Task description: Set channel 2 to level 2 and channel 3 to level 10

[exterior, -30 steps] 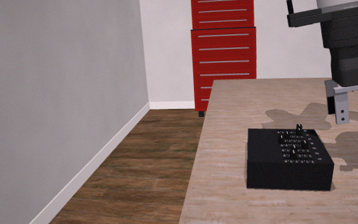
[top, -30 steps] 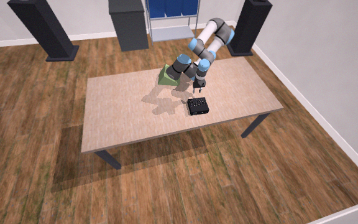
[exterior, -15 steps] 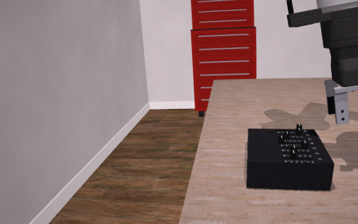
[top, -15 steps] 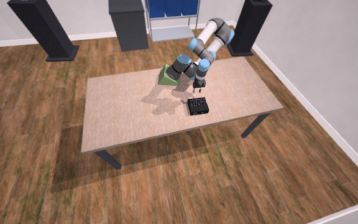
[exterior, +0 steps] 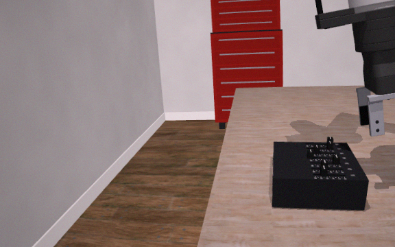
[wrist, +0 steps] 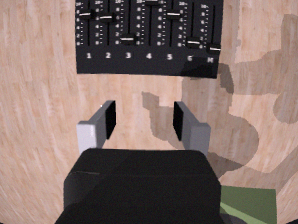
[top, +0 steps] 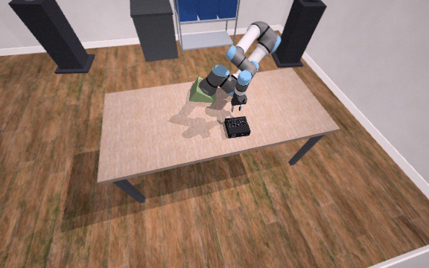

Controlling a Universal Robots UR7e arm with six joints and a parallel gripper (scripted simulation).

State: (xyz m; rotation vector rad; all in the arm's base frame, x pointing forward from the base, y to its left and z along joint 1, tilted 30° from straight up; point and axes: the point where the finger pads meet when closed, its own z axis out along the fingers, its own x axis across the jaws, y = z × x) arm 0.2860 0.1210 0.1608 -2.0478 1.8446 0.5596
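My hand is 8 cm short of the channel 2 fader, 6 cm above it and 5 cm to the right of it. Round my hand: channel 1 fader (8 cm ahead, 7 cm to the left, 6 cm below); then channel 3 cap (6 cm below, 6 cm ahead, 2 cm to the left).
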